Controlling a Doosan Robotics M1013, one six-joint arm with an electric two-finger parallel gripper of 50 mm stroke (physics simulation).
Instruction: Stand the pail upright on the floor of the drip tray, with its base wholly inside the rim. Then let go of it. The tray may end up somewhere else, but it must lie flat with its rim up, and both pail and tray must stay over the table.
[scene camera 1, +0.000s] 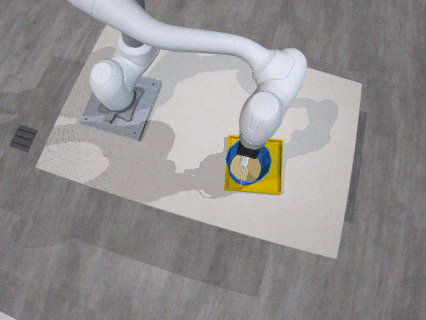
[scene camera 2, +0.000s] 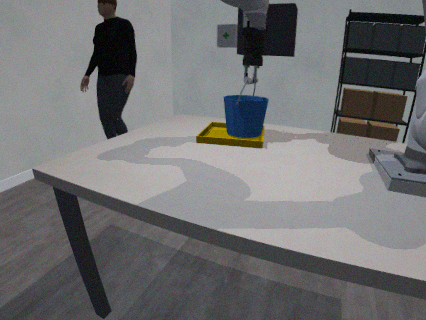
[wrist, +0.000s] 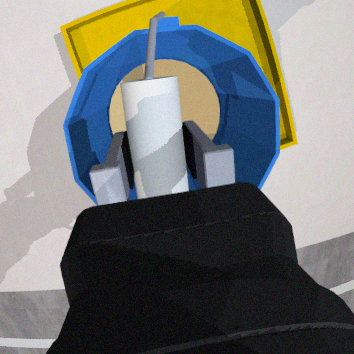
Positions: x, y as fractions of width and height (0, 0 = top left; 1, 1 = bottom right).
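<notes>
My gripper (wrist: 0.44, 0.41) is visible. A blue pail (scene camera 2: 0.57, 0.36) is visible with a yellow drip tray (scene camera 2: 0.51, 0.42). The same yellow drip tray (scene camera 1: 0.64, 0.57) is visible again.
</notes>
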